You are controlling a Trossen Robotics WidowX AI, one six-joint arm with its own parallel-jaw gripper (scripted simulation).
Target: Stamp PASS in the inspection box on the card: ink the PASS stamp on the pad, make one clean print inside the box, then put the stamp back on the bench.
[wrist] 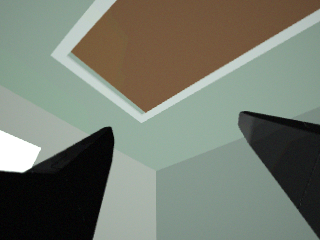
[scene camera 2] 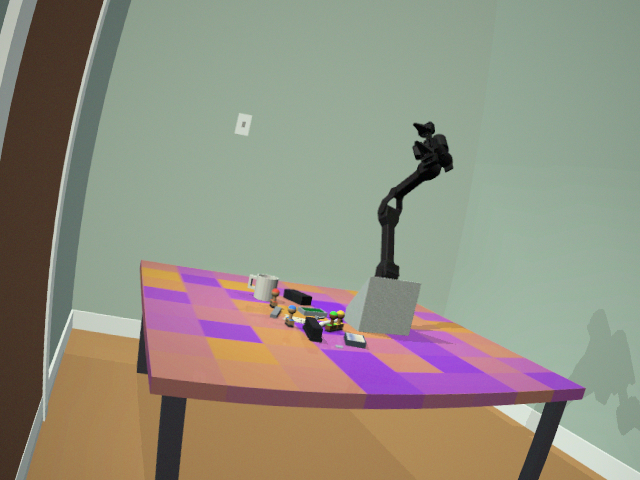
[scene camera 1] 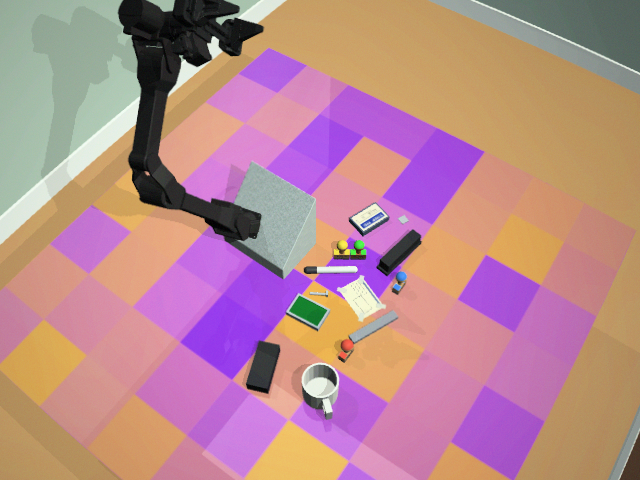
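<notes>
My gripper (scene camera 1: 251, 19), which I see in the wrist view (wrist: 176, 125) and in scene camera 2 (scene camera 2: 414, 132) too, is open and holds nothing. There is also a white mug (scene camera 1: 320, 382), and there is a blue-labelled box (scene camera 1: 373, 216). The mug is out of frame in the wrist view, and the box is out of frame in the wrist view as well.
</notes>
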